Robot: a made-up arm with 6 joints. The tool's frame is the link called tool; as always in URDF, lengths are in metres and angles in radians. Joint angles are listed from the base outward.
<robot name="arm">
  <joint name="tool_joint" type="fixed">
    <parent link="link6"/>
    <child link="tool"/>
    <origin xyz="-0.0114 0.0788 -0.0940" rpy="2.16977 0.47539 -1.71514"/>
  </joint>
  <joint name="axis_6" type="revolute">
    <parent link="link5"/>
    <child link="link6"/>
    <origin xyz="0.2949 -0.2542 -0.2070" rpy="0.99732 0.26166 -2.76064"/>
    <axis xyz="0 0 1"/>
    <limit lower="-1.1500" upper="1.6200"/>
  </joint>
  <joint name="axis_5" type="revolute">
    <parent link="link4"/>
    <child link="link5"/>
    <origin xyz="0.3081 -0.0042 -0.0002" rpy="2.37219 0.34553 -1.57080"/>
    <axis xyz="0 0 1"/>
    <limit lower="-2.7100" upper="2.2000"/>
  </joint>
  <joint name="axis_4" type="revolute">
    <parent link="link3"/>
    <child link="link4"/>
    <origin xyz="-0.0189 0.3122 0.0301" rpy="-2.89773 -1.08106 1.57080"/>
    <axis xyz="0 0 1"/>
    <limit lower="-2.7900" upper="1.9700"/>
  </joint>
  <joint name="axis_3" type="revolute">
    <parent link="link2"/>
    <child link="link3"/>
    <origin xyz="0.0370 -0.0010 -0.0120" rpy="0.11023 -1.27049 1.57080"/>
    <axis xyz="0 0 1"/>
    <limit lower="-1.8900" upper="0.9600"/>
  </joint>
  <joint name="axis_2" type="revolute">
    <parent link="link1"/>
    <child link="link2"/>
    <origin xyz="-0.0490 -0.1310 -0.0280" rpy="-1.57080 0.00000 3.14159"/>
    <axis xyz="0 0 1"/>
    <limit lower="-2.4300" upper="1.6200"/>
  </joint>
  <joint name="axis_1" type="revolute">
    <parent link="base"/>
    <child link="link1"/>
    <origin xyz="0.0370 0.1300 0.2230" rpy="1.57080 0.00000 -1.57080"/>
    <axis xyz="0 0 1"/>
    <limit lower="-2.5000" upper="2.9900"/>
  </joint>
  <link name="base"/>
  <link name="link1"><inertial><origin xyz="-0.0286 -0.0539 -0.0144"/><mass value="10"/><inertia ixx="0.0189" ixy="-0.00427" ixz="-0.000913" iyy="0.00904" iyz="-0.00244" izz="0.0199"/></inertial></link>
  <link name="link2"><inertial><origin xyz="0.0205 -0.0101 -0.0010"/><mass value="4.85"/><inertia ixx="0.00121" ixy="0" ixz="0" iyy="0.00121" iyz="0" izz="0.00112"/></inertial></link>
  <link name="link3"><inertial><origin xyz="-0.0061 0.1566 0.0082"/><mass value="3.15"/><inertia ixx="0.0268" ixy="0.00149" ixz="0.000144" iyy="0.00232" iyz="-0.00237" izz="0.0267"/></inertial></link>
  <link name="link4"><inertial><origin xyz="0.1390 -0.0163 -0.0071"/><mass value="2.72"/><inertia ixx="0.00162" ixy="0.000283" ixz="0.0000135" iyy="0.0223" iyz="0" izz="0.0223"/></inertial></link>
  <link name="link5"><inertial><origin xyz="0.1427 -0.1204 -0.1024"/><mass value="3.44"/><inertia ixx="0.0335" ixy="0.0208" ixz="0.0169" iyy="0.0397" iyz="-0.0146" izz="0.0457"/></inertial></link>
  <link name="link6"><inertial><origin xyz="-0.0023 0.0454 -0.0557"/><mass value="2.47"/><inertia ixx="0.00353" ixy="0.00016" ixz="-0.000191" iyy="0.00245" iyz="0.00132" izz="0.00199"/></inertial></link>
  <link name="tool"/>
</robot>
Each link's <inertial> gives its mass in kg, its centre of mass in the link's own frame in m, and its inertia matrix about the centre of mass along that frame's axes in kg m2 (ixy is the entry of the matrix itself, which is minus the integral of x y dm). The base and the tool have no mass. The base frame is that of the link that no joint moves.
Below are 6 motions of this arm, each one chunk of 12 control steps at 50 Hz.
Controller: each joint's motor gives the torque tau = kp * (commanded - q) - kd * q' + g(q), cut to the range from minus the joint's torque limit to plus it. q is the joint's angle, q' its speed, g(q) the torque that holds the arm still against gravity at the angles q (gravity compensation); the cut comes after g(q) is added. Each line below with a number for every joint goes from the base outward.
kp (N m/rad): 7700 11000 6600 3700 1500 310
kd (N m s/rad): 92 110 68 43 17 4.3
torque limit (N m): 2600 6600 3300 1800 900 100
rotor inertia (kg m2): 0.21 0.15 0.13 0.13 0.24 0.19
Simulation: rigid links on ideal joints. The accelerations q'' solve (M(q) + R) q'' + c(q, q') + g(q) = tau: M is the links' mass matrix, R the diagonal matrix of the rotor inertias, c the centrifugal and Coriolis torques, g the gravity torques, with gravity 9.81 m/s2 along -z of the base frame. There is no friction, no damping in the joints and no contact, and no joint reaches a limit. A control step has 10 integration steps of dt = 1/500 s. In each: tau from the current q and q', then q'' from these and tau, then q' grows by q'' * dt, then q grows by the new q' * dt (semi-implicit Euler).
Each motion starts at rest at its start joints. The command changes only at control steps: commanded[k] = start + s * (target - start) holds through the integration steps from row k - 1 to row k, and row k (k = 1, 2, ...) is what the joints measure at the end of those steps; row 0 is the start. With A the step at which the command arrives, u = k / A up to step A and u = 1 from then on. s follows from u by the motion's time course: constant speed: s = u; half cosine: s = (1 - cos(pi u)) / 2; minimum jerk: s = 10 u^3 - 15 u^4 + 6 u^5; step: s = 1 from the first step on.
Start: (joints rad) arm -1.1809 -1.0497 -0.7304 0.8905 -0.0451 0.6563
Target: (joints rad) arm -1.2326 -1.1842 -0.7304 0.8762 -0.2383 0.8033
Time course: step
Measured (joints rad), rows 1 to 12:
1: -1.1955 -1.1673 -0.7387 0.8355 -0.1707 0.6972
2: -1.2188 -1.1920 -0.6996 0.8490 -0.2183 0.7876
3: -1.2341 -1.1938 -0.7017 0.8684 -0.2267 0.8589
4: -1.2396 -1.1868 -0.7271 0.8811 -0.2365 0.8796
5: -1.2412 -1.1810 -0.7456 0.8908 -0.2565 0.8530
6: -1.2451 -1.1799 -0.7488 0.8984 -0.2727 0.8062
7: -1.2496 -1.1815 -0.7435 0.9023 -0.2767 0.7690
8: -1.2504 -1.1832 -0.7382 0.9009 -0.2714 0.7572
9: -1.2461 -1.1837 -0.7356 0.8943 -0.2615 0.7688
10: -1.2388 -1.1837 -0.7338 0.8848 -0.2494 0.7911
11: -1.2314 -1.1840 -0.7307 0.8748 -0.2368 0.8109
12: -1.2256 -1.1847 -0.7266 0.8664 -0.2255 0.8209

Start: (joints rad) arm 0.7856 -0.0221 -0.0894 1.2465 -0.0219 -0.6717
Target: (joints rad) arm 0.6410 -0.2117 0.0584 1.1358 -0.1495 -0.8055
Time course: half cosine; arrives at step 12
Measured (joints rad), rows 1 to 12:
1: 0.7833 -0.0250 -0.0873 1.2447 -0.0235 -0.6723
2: 0.7763 -0.0337 -0.0806 1.2394 -0.0289 -0.6752
3: 0.7652 -0.0482 -0.0695 1.2307 -0.0382 -0.6824
4: 0.7508 -0.0673 -0.0544 1.2194 -0.0509 -0.6948
5: 0.7341 -0.0900 -0.0365 1.2062 -0.0659 -0.7119
6: 0.7162 -0.1145 -0.0170 1.1921 -0.0822 -0.7319
7: 0.6982 -0.1393 0.0027 1.1780 -0.0988 -0.7526
8: 0.6813 -0.1627 0.0212 1.1649 -0.1147 -0.7721
9: 0.6665 -0.1829 0.0371 1.1538 -0.1289 -0.7886
10: 0.6547 -0.1987 0.0492 1.1454 -0.1405 -0.8015
11: 0.6468 -0.2089 0.0568 1.1404 -0.1488 -0.8099
12: 0.6432 -0.2128 0.0593 1.1389 -0.1529 -0.8136

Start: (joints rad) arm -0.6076 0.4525 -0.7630 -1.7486 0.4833 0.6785
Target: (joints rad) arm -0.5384 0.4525 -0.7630 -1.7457 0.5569 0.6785
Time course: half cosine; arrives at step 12
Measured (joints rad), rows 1 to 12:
1: -0.6067 0.4525 -0.7632 -1.7483 0.4842 0.6785
2: -0.6037 0.4526 -0.7634 -1.7475 0.4872 0.6784
3: -0.5984 0.4527 -0.7635 -1.7466 0.4924 0.6783
4: -0.5913 0.4527 -0.7633 -1.7461 0.4995 0.6781
5: -0.5829 0.4526 -0.7630 -1.7460 0.5083 0.6779
6: -0.5738 0.4525 -0.7627 -1.7463 0.5183 0.6778
7: -0.5647 0.4524 -0.7625 -1.7467 0.5287 0.6780
8: -0.5563 0.4522 -0.7625 -1.7471 0.5387 0.6783
9: -0.5490 0.4522 -0.7625 -1.7473 0.5474 0.6788
10: -0.5434 0.4521 -0.7625 -1.7475 0.5539 0.6792
11: -0.5397 0.4522 -0.7625 -1.7475 0.5578 0.6794
12: -0.5382 0.4522 -0.7625 -1.7474 0.5590 0.6794

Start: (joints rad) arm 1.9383 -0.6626 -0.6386 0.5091 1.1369 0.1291
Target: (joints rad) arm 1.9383 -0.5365 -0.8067 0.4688 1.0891 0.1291
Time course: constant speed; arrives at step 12
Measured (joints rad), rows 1 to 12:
1: 1.9409 -0.6545 -0.6493 0.5027 1.1427 0.1299
2: 1.9423 -0.6436 -0.6620 0.4963 1.1433 0.1323
3: 1.9428 -0.6325 -0.6755 0.4926 1.1366 0.1347
4: 1.9421 -0.6209 -0.6903 0.4908 1.1263 0.1351
5: 1.9403 -0.6094 -0.7060 0.4902 1.1160 0.1330
6: 1.9381 -0.5984 -0.7221 0.4899 1.1080 0.1294
7: 1.9360 -0.5879 -0.7380 0.4891 1.1028 0.1260
8: 1.9347 -0.5778 -0.7531 0.4872 1.0998 0.1244
9: 1.9344 -0.5677 -0.7673 0.4839 1.0978 0.1248
10: 1.9352 -0.5574 -0.7805 0.4794 1.0957 0.1266
11: 1.9366 -0.5470 -0.7931 0.4742 1.0930 0.1288
12: 1.9382 -0.5365 -0.8056 0.4689 1.0897 0.1304

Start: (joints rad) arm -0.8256 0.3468 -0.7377 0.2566 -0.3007 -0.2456
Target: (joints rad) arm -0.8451 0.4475 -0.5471 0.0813 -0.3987 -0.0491
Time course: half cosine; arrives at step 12
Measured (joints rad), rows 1 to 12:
1: -0.8257 0.3482 -0.7355 0.2558 -0.3033 -0.2448
2: -0.8264 0.3530 -0.7279 0.2517 -0.3125 -0.2410
3: -0.8282 0.3613 -0.7144 0.2422 -0.3271 -0.2316
4: -0.8309 0.3723 -0.6959 0.2272 -0.3427 -0.2148
5: -0.8338 0.3848 -0.6733 0.2069 -0.3562 -0.1909
6: -0.8363 0.3979 -0.6477 0.1822 -0.3664 -0.1618
7: -0.8381 0.4106 -0.6206 0.1545 -0.3731 -0.1306
8: -0.8394 0.4221 -0.5942 0.1262 -0.3762 -0.1005
9: -0.8406 0.4322 -0.5707 0.1000 -0.3762 -0.0740
10: -0.8423 0.4403 -0.5524 0.0785 -0.3744 -0.0527
11: -0.8443 0.4461 -0.5408 0.0640 -0.3718 -0.0378
12: -0.8460 0.4488 -0.5367 0.0580 -0.3695 -0.0304

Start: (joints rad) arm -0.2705 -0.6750 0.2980 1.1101 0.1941 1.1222
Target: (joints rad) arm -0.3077 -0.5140 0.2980 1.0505 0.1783 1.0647
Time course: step
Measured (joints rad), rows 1 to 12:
1: -0.2772 -0.5837 0.3154 1.1425 0.1714 1.1217
2: -0.3075 -0.5134 0.2955 1.0632 0.1355 1.0962
3: -0.3360 -0.4738 0.2797 1.0068 0.1603 1.0555
4: -0.3393 -0.4706 0.2825 0.9948 0.1948 1.0235
5: -0.3179 -0.4923 0.2975 1.0120 0.2062 1.0185
6: -0.2933 -0.5180 0.3122 1.0387 0.2045 1.0409
7: -0.2823 -0.5314 0.3178 1.0573 0.2007 1.0746
8: -0.2871 -0.5294 0.3128 1.0607 0.1943 1.0992
9: -0.3003 -0.5187 0.3024 1.0540 0.1843 1.1023
10: -0.3131 -0.5090 0.2931 1.0476 0.1738 1.0852
11: -0.3197 -0.5060 0.2882 1.0474 0.1663 1.0606
12: -0.3194 -0.5094 0.2881 1.0530 0.1627 1.0429

